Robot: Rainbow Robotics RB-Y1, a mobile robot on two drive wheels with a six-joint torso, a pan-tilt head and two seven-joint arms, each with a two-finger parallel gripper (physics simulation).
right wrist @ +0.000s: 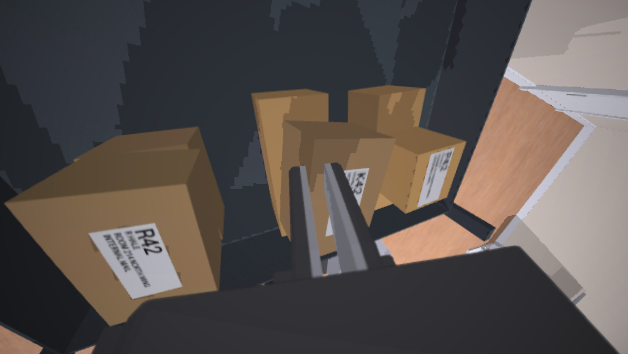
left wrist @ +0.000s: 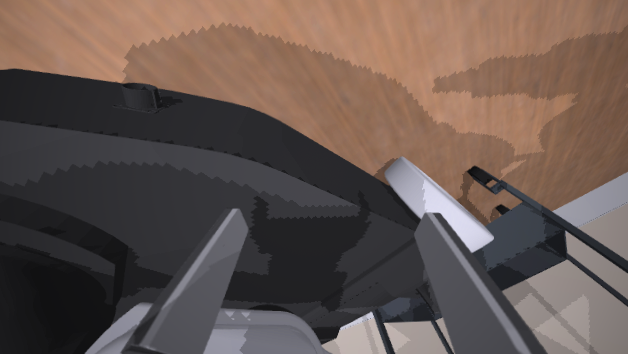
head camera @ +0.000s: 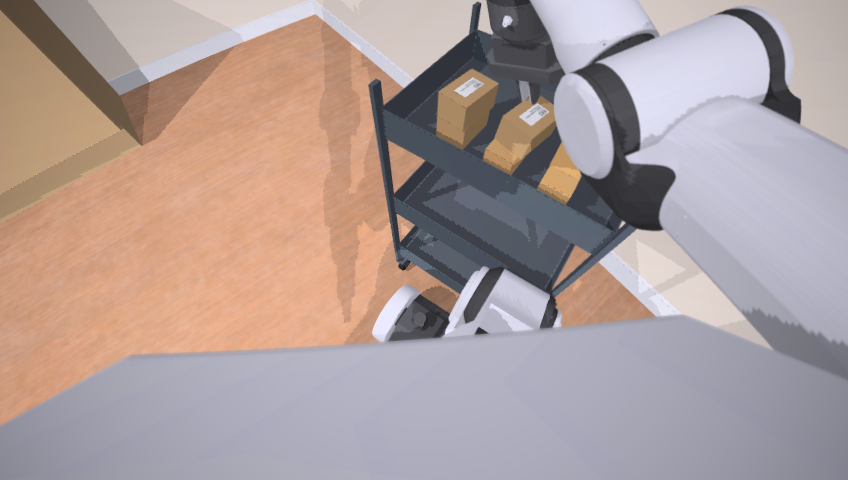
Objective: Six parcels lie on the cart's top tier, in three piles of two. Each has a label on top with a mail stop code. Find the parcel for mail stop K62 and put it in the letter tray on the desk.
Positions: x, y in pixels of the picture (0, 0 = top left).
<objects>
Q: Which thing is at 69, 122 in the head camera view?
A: A wooden cabinet.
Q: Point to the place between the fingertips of my right gripper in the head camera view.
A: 529, 99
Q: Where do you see a dark grey three-tier cart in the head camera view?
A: At 467, 214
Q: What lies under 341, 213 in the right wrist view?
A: My right gripper.
</objects>
